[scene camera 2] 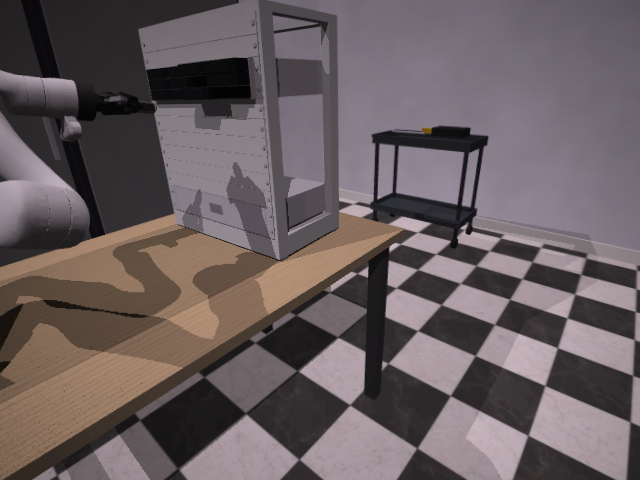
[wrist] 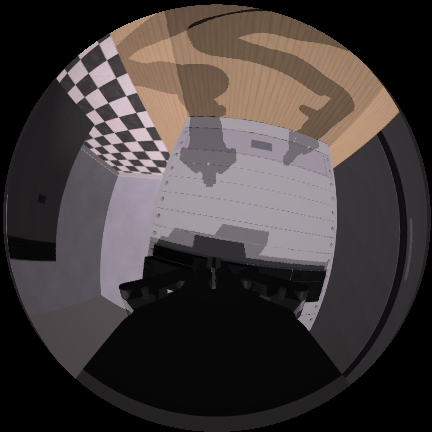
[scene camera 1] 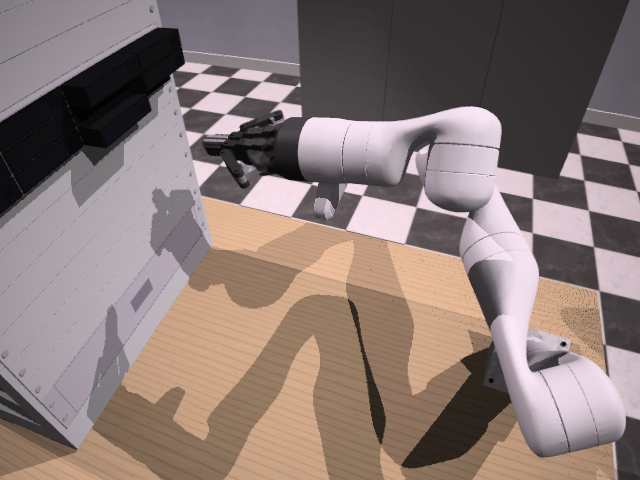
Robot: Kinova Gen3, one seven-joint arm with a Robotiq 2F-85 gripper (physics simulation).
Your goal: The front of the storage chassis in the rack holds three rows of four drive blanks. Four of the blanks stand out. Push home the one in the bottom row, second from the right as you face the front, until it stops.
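Places are measured from the arm's base along level axes (x up, y ahead, z left), in millimetres.
Pixels of known places: gripper, between the fingertips: (scene camera 2: 154, 108) (wrist: 213, 264) (scene camera 1: 206, 144).
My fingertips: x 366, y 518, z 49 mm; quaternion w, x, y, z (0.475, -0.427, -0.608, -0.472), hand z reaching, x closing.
Note:
For each thing: its top centre in the pictures, then the offset to it from my fingertips. "spot": a spot on its surface instead. Level surfaces: height alone.
- standing-out blank, centre of its top: (scene camera 1: 74, 66) (scene camera 2: 210, 63) dz +9, dx +96, dy +175 mm
- right column, a spot on its surface: (scene camera 1: 162, 54) spot: dz -103, dx +75, dy +117 mm
- grey rack, a spot on its surface: (scene camera 1: 129, 217) (wrist: 240, 190) spot: dz +22, dx -151, dy +164 mm
- wooden table, height of its surface: dx -413 mm
The black storage chassis (scene camera 1: 33, 116) (scene camera 2: 170, 85) (wrist: 310, 280) runs across the upper part of the rack front. The bottom-row blank second from the right (scene camera 1: 117, 122) stands out in scene camera 1, below another standing-out blank (scene camera 1: 100, 80). The end of the right column (scene camera 1: 162, 54) also stands out. Dark surfaces blur the single blanks in the other views. My gripper (scene camera 1: 207, 144) (scene camera 2: 153, 106) (wrist: 213, 264) is shut and empty. In scene camera 1 its tips are apart from the blank, out in front of the rack. In the wrist view they overlap the chassis and hide part of it.
The grey rack (scene camera 1: 129, 217) (scene camera 2: 206, 155) (wrist: 250, 195) stands on the wooden table (scene camera 1: 258, 330) (scene camera 2: 206, 294) (wrist: 260, 90). Other standing-out blanks are close above and to the right of the bottom one. A dark cabinet (scene camera 1: 434, 67) is behind the arm; a cart (scene camera 2: 429, 142) stands beyond the rack.

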